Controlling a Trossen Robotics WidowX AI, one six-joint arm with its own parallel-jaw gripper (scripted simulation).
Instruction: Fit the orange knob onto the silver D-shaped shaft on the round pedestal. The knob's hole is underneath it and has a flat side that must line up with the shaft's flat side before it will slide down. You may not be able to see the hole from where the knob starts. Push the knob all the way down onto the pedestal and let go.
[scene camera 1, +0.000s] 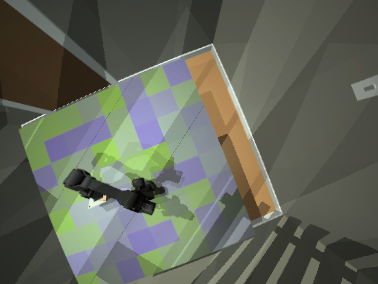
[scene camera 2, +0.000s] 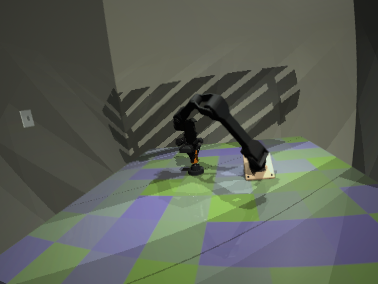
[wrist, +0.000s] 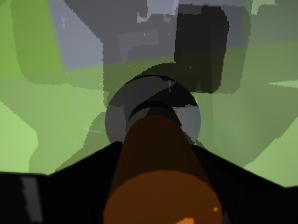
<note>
I see my gripper (wrist: 155, 150) and a round dark pedestal (wrist: 146, 95).
</note>
